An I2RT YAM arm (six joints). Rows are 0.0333 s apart.
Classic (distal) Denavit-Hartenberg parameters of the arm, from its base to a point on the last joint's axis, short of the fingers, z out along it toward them. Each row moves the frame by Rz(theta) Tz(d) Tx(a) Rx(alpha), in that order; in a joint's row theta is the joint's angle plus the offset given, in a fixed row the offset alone. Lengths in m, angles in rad.
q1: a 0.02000, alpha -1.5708, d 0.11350, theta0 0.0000
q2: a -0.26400, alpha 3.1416, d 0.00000, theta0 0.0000
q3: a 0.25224, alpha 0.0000, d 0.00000, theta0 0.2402
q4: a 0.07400, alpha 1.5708, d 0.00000, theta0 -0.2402
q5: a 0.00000, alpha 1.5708, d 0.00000, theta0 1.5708
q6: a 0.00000, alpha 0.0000, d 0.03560, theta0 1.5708
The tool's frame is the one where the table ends.
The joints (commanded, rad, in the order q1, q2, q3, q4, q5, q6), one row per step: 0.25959 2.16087 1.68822 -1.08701 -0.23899 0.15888; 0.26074 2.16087 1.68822 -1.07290 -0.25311 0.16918; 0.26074 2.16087 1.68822 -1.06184 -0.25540 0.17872; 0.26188 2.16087 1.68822 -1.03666 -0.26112 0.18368; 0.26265 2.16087 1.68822 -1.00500 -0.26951 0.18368; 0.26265 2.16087 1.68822 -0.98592 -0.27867 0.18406; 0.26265 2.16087 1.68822 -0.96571 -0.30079 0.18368; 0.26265 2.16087 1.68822 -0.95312 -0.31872 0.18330; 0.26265 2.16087 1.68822 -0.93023 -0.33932 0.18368; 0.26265 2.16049 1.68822 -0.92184 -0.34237 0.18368
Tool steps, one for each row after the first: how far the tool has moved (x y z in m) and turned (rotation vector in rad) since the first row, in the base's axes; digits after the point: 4 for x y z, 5 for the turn. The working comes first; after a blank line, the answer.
Tool pose at each row, in the base's axes (x y z in m, rotation vector in rad; the steps are taken from these numbers as rounded here): 0.3975 0.1143 0.1662 0.15713 -3.07729 -0.36544; 0.3988 0.1156 0.1663 0.14623 -3.08396 -0.39208; 0.3999 0.1160 0.1664 0.13410 -3.09257 -0.40013; 0.4023 0.1174 0.1666 -0.13416 3.10858 0.41958; 0.4055 0.1188 0.1669 -0.14100 3.07665 0.43895; 0.4074 0.1197 0.1672 -0.14431 3.05741 0.45665; 0.4092 0.1209 0.1677 -0.15052 3.03657 0.49388; 0.4104 0.1219 0.1681 -0.15536 3.02320 0.52307; 0.4125 0.1232 0.1687 -0.16179 2.99913 0.55763; 0.4133 0.1235 0.1690 -0.16399 2.99005 0.56347

0.0013 0.0013 0.0001 0.01680 -0.00753 -0.00858; 0.0024 0.0017 0.0002 0.02152 -0.01529 -0.01769; 0.0048 0.0031 0.0004 0.03361 -0.03679 -0.02092; 0.0080 0.0045 0.0007 0.05022 -0.06500 -0.01933; 0.0099 0.0054 0.0010 0.06415 -0.08080 -0.01880; 0.0117 0.0066 0.0015 0.09083 -0.09439 -0.01636; 0.0129 0.0076 0.0019 0.11142 -0.10177 -0.01415; 0.0150 0.0089 0.0025 0.13730 -0.11813 -0.01168; 0.0158 0.0092 0.0028 0.14255 -0.12574 -0.01093
